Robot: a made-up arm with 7 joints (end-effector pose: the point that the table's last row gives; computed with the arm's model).
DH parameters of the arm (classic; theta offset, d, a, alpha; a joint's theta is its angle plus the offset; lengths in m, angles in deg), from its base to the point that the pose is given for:
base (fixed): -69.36 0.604 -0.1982 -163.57
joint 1: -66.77 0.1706 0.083 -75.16
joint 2: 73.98 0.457 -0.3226 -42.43
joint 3: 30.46 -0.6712 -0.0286 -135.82
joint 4: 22.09 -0.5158 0.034 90
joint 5: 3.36 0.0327 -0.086 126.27
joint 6: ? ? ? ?
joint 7: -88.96 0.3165 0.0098 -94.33
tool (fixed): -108.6 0.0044 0 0
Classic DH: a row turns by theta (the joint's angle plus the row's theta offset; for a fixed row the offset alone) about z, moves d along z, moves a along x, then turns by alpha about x.
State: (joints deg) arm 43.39 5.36 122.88 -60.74 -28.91 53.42 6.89
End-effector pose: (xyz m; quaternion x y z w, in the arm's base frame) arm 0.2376 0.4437 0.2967 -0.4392 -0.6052 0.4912 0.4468
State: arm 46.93 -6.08 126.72 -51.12 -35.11 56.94 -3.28
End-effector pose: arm 0.2062 0.4870 0.3204 -0.3540 -0.6778 0.4157 0.4925
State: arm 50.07 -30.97 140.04 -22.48 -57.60 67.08 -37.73
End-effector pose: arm 0.1021 0.5858 0.4435 -0.1681 -0.8265 0.0839 0.5306
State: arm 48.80 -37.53 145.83 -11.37 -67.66 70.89 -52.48
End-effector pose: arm 0.0504 0.6015 0.4951 -0.1189 -0.8434 -0.0678 0.5195
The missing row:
joint 6: 0 -0.0463 -0.2084 53.73
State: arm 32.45 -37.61 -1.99 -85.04 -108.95 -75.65 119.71
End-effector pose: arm 0.2542 0.2790 -0.1317 0.8587 0.4042 0.2263 0.2192
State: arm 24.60 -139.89 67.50 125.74 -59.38 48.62 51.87
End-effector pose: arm -0.3998 -0.0662 0.1722 -0.2285 0.4378 -0.6872 0.5327
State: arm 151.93 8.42 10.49 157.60 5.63 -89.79 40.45
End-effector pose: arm -0.7010 0.5232 0.3699 0.7120 0.5174 0.4681 0.0783
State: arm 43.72 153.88 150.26 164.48 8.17 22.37 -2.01
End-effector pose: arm -0.0684 -0.3630 0.6585 -0.4700 0.7507 0.3699 0.2805
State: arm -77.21 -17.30 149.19 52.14 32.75 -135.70 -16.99
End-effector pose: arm -0.1885 -0.2536 0.1190 -0.4756 0.1948 -0.7632 0.3918
